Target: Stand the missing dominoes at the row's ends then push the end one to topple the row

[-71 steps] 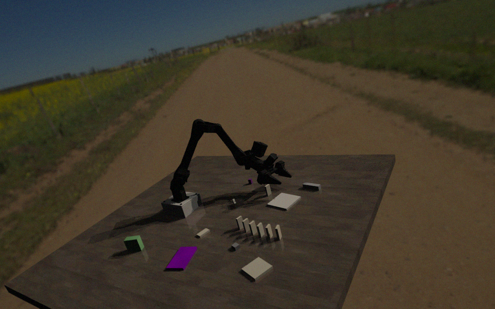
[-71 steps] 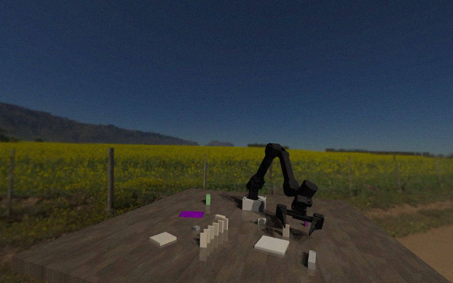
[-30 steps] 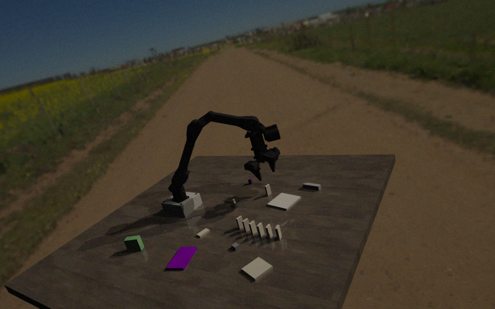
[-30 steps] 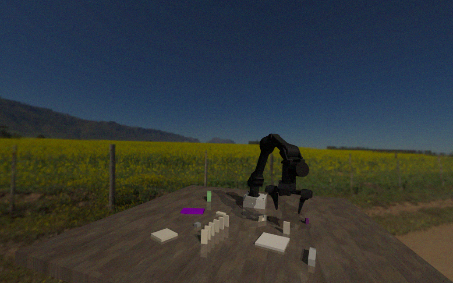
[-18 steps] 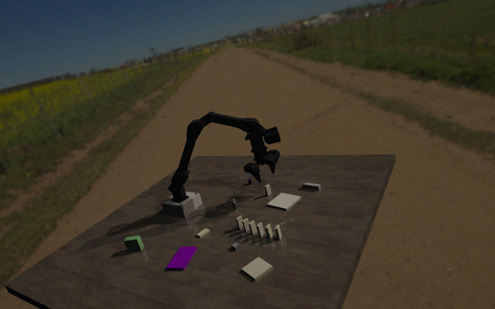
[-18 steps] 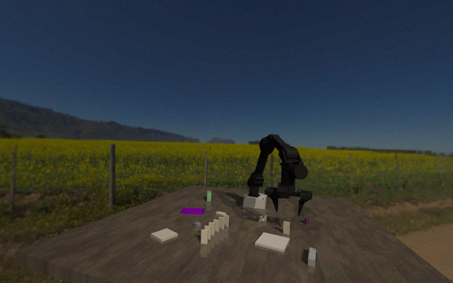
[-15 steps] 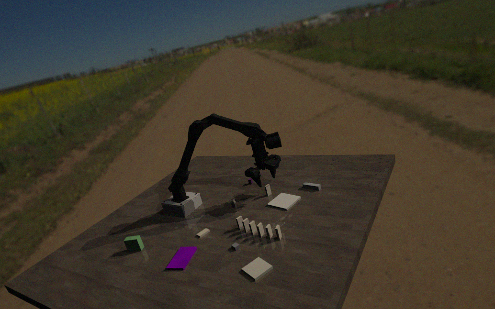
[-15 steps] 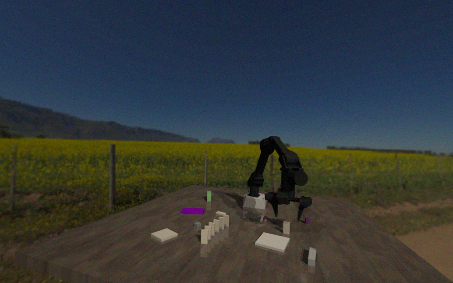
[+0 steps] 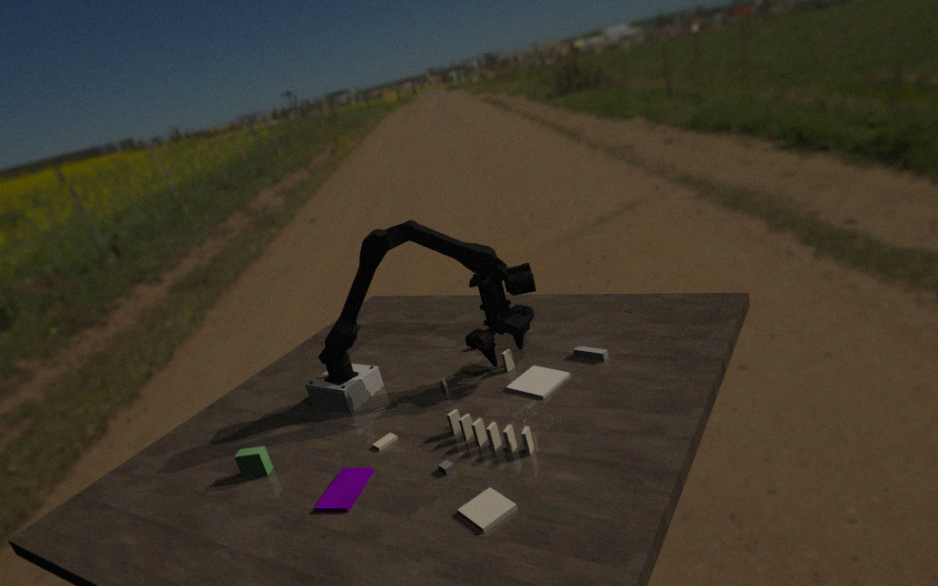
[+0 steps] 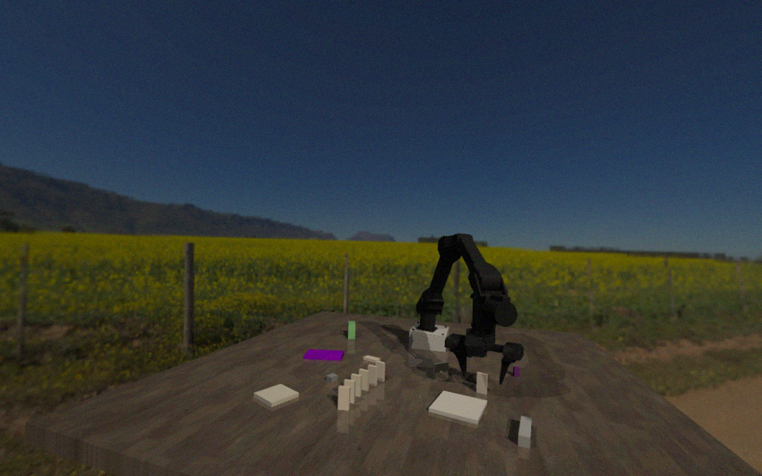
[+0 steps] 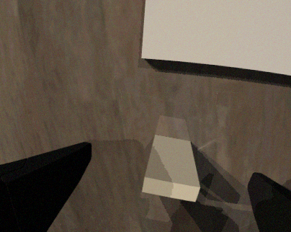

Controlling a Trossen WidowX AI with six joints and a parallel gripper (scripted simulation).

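Now: the white flat plate 11 cm ahead of my gripper tip, 3 cm to the right of it and 3 cm below it. From my gripper tip the other things lie so: small purple cube (18 cm behind, 7 cm to the left, 2 cm below); then small grey cube (12 cm ahead, 37 cm to the right, 3 cm below); then purple flat tile (4 cm behind, 51 cm to the right, 3 cm below).
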